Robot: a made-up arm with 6 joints. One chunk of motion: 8 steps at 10 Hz.
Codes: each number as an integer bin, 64 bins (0 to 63) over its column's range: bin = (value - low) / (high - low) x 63, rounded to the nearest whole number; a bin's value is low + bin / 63 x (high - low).
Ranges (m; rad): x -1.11..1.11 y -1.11..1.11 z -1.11..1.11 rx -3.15..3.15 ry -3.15..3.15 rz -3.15..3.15
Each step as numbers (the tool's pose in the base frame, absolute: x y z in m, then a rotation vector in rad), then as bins.
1 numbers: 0.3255 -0.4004 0.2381 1.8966 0.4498 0.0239
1 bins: 41 20 38 50 36 32
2 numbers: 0.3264 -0.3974 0.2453 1.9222 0.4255 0.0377
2 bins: 41 20 38 51 36 32
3 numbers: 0.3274 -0.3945 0.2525 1.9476 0.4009 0.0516
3 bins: 41 20 39 51 36 32
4 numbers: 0.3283 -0.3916 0.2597 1.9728 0.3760 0.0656
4 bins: 41 20 39 51 35 32
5 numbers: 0.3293 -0.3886 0.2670 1.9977 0.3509 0.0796
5 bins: 41 20 39 51 35 32
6 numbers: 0.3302 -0.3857 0.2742 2.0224 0.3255 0.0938
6 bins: 41 21 39 52 35 32
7 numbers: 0.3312 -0.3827 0.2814 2.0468 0.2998 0.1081
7 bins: 41 21 39 52 34 33
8 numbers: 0.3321 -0.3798 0.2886 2.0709 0.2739 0.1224
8 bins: 41 21 40 52 34 33
